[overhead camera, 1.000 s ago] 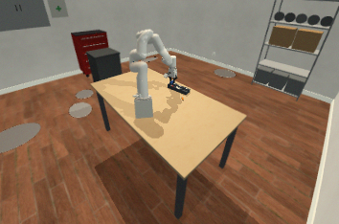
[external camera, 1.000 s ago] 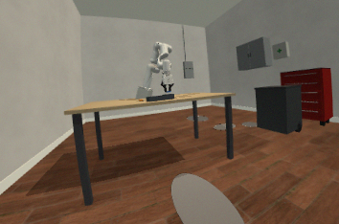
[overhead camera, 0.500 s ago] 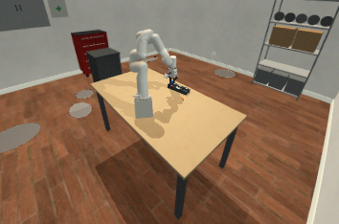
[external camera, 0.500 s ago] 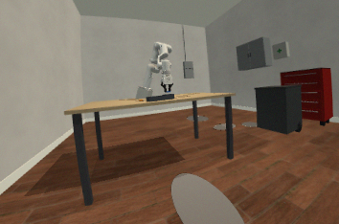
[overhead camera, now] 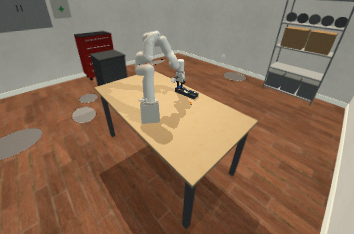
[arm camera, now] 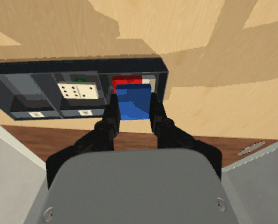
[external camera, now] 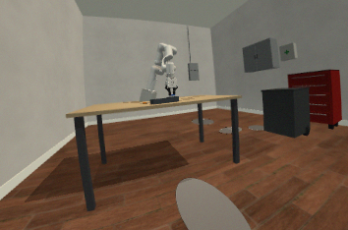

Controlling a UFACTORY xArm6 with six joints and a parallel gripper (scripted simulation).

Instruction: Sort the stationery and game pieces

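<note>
The red horseshoe magnet lies 7 cm below my hand and 1 cm to the left of it. Round my hand: green die (8 cm to the right, 6 cm below, 1 cm ahead); then white piece (8 cm to the right, 5 cm below, 1 cm ahead); then blue block (2 cm below).
</note>
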